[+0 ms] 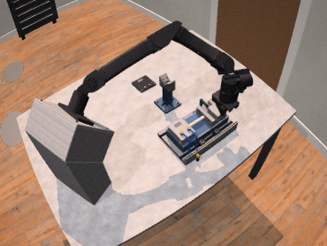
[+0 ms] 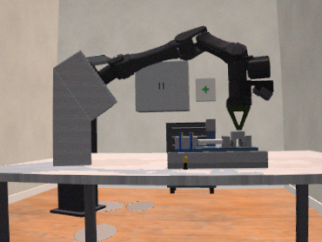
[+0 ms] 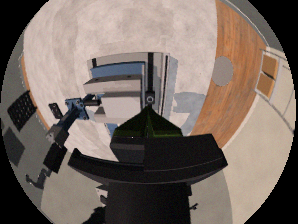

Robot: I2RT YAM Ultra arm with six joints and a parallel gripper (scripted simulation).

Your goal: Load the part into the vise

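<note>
Now: the grey part 40 mm to the left of my hand, 30 mm below it and 10 mm behind it. Also, from my hand: fixed jaw (70 mm to the left, 40 mm below, 10 mm ahead); then moving jaw (50 mm to the left, 50 mm behind, 40 mm below); then air cylinder rod (100 mm behind, 40 mm to the left, 40 mm below).
</note>
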